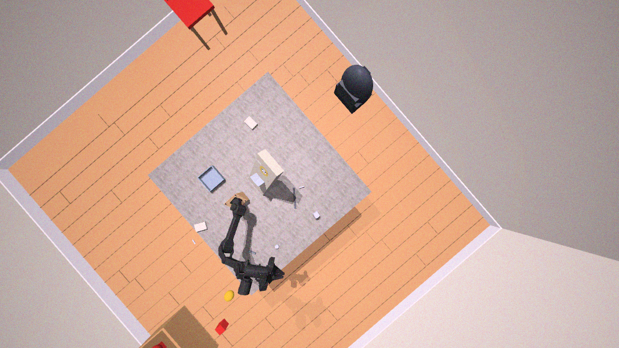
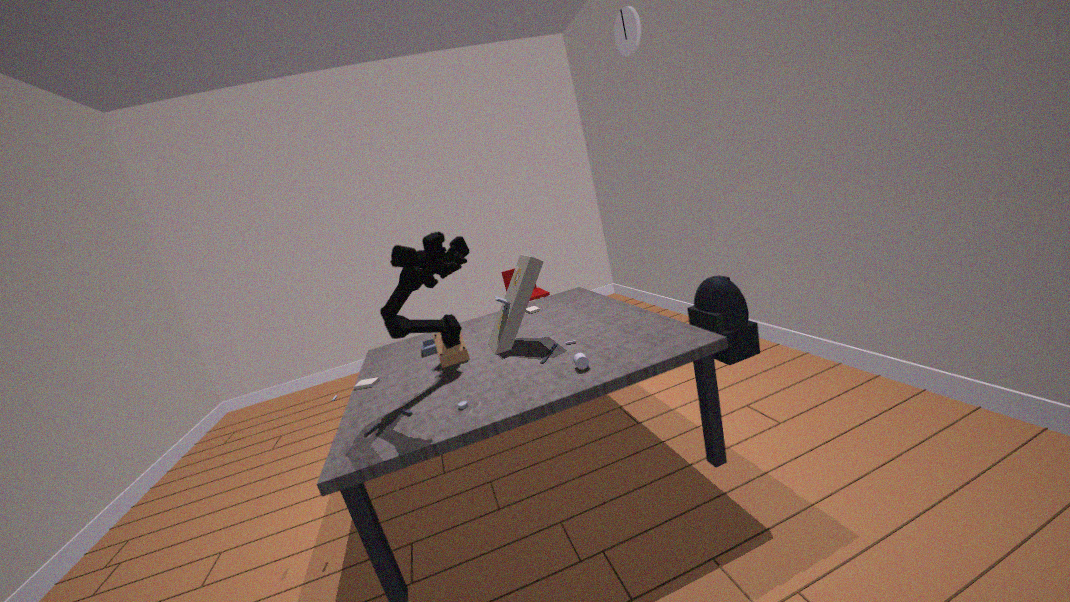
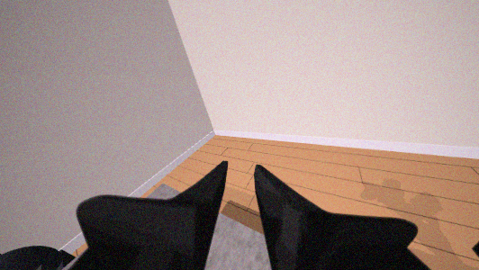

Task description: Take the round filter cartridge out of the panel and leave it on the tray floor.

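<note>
Right now the round grey filter cartridge is 320 mm ahead of my gripper tip, 510 mm to the left of it and 180 mm below it. From my gripper tip the other things lie so: grey-blue tray (80 mm behind, 830 mm to the left, 440 mm below); then small cylinder (300 mm ahead, 20 mm to the left, 420 mm below).
</note>
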